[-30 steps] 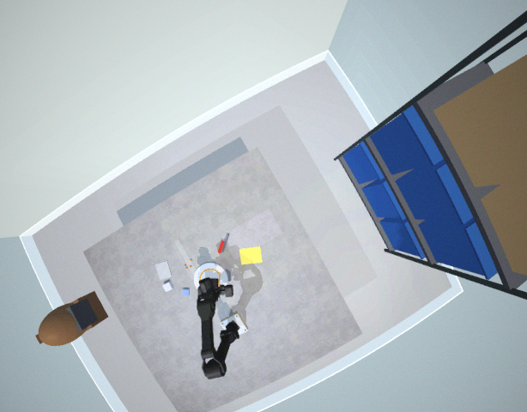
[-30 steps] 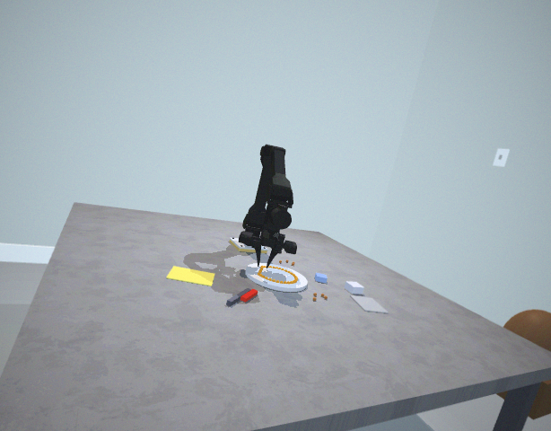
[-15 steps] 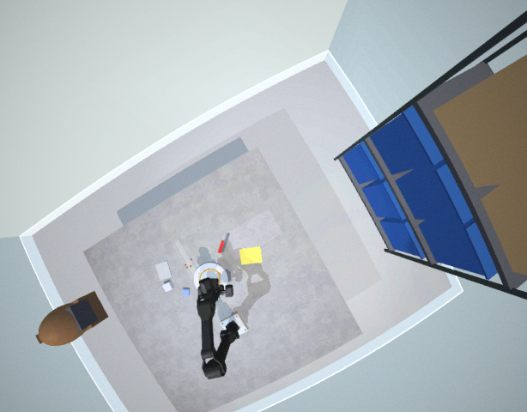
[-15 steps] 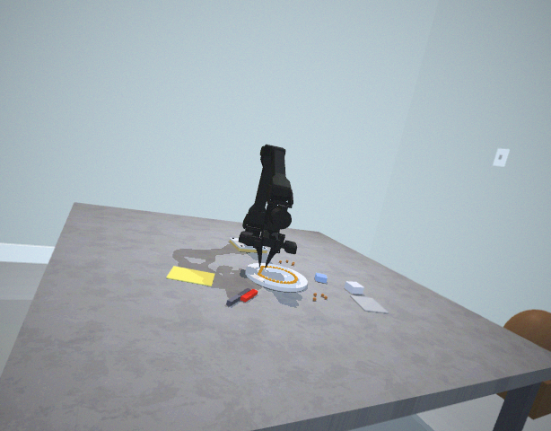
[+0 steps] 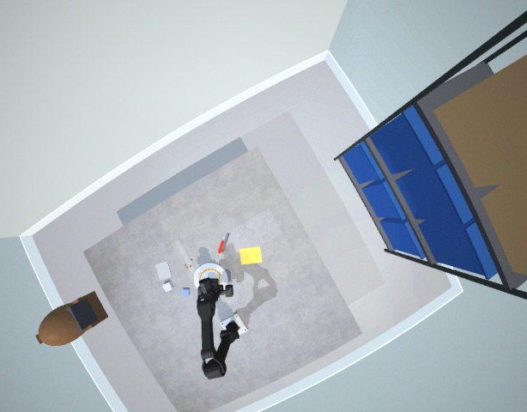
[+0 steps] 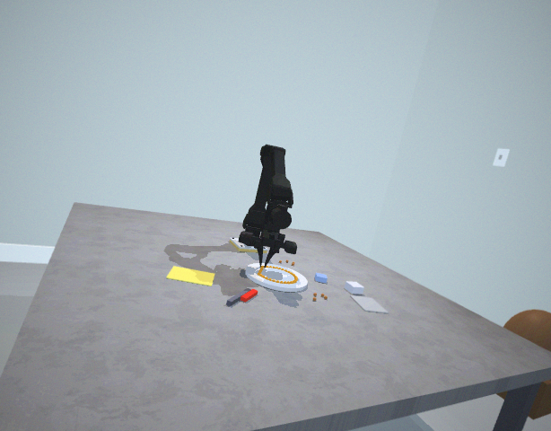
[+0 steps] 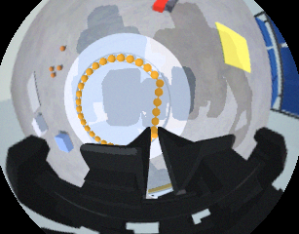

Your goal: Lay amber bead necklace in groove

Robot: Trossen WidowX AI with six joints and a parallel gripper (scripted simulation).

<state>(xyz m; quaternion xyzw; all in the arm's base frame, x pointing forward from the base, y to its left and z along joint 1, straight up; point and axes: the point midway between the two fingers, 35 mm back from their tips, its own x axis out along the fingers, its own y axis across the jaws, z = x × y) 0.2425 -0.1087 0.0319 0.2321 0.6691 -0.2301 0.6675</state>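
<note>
Right now my gripper tip is 50 mm short of the round white bead board, 20 mm to the right of it and 10 mm above it. The rest, counted from my gripper tip: yellow sheet (10 mm ahead, 250 mm to the right, 10 mm below); blue block (90 mm ahead, 190 mm to the left, 10 mm below); grey tool (160 mm ahead, 170 mm to the right, 10 mm below).
</note>
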